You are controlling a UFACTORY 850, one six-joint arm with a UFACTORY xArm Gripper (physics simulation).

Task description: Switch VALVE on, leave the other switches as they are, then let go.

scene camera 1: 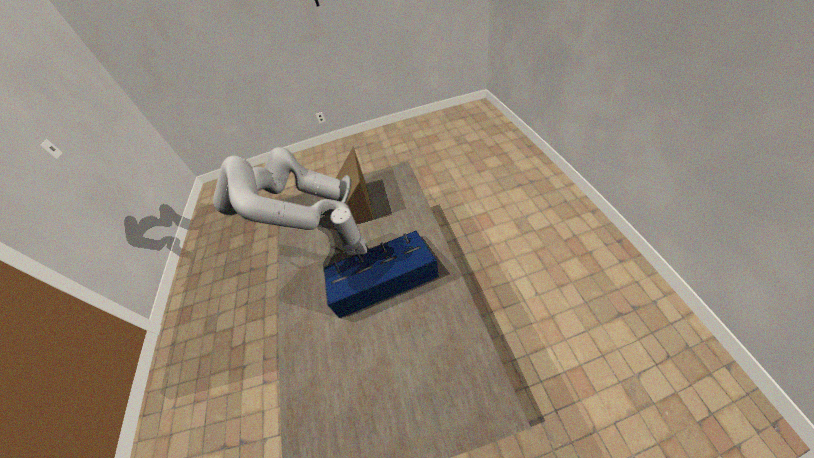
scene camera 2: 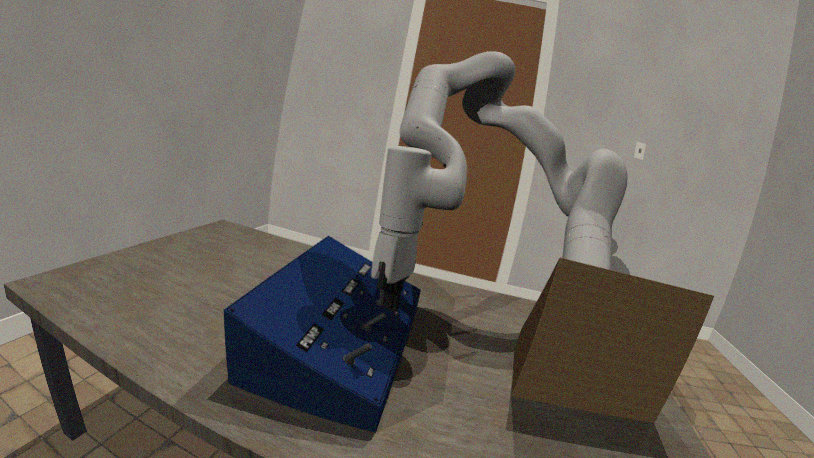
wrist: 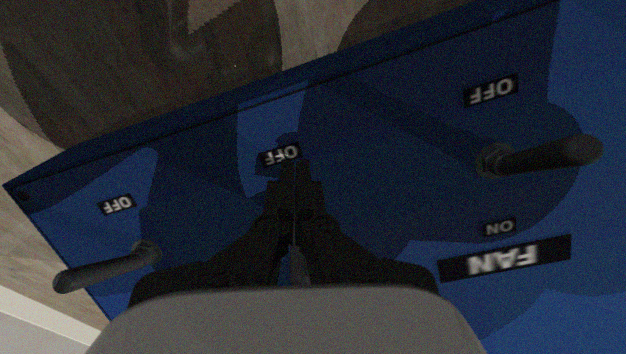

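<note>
The blue switch box [scene camera 1: 382,287] [scene camera 2: 273,301] [wrist: 370,200] has a row of levers. The FAN lever [scene camera 2: 373,321] [wrist: 545,156] is beside the middle switch, and another lever [wrist: 102,270] is on its other side. The PUMP lever [scene camera 2: 357,354] is nearest in scene camera 2. The third label [scene camera 2: 351,285] from the near end is too blurred to read surely; its switch is by my gripper. My gripper [scene camera 2: 389,307] [wrist: 294,178] is shut and empty, its tips over the panel close to the middle OFF plate [wrist: 281,155]. A grey lever [wrist: 299,267] shows partly between the finger linkages; its tilt is mostly hidden.
A brown board-like block [scene camera 1: 354,190] [scene camera 2: 609,347] stands on the wooden table [scene camera 1: 387,375] [scene camera 2: 165,273], near the arm's base. The arm reaches past it to the box. A brown door [scene camera 1: 56,375] [scene camera 2: 472,227] is in the wall beyond the table.
</note>
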